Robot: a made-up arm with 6 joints.
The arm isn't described. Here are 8 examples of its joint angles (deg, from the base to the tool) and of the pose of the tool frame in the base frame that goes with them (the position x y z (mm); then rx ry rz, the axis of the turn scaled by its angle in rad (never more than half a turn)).
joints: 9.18 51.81 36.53 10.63 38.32 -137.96
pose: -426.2 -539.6 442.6 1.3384 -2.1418 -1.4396
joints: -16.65 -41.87 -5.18 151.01 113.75 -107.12
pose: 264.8 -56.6 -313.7 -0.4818 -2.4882 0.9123
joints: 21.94 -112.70 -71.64 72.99 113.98 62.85
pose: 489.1 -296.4 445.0 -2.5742 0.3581 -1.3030
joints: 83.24 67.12 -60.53 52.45 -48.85 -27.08
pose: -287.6 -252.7 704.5 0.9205 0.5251 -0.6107
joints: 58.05 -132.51 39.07 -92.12 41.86 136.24
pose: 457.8 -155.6 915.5 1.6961 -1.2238 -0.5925
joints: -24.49 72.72 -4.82 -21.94 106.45 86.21
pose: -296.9 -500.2 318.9 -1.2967 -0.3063 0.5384
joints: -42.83 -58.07 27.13 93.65 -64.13 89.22
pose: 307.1 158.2 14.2 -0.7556 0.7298 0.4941
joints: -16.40 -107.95 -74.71 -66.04 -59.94 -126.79
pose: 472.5 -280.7 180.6 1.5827 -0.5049 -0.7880
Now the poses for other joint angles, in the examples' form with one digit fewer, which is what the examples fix.
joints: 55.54 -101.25 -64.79 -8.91 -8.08 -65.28
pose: 452 -540 418 -0.610 -0.183 -1.841
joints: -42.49 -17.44 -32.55 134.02 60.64 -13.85
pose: -6 70 -88 1.902 -0.491 -0.333
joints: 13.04 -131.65 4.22 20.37 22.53 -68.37
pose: 503 -367 555 -0.635 -0.530 -1.911
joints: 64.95 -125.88 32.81 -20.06 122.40 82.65
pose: 376 -178 675 0.006 2.635 -0.304
